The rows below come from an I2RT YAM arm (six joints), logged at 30 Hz.
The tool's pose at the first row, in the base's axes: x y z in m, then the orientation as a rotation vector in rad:
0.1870 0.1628 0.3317 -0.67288 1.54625 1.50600
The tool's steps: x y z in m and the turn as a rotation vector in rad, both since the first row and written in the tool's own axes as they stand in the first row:
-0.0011 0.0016 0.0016 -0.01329 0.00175 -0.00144
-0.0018 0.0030 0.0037 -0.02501 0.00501 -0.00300
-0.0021 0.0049 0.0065 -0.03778 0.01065 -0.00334
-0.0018 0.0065 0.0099 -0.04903 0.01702 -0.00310
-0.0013 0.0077 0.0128 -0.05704 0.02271 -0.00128
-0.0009 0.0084 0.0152 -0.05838 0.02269 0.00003
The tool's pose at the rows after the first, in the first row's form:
0.1865 0.1644 0.3336 -0.68297 1.53800 1.51621
0.1861 0.1665 0.3351 -0.69352 1.53178 1.52475
0.1852 0.1694 0.3366 -0.70588 1.52726 1.53479
0.1844 0.1730 0.3375 -0.71761 1.52456 1.54384
0.1837 0.1760 0.3379 -0.72585 1.52437 1.55137
0.1834 0.1785 0.3382 -0.72571 1.52416 1.55350

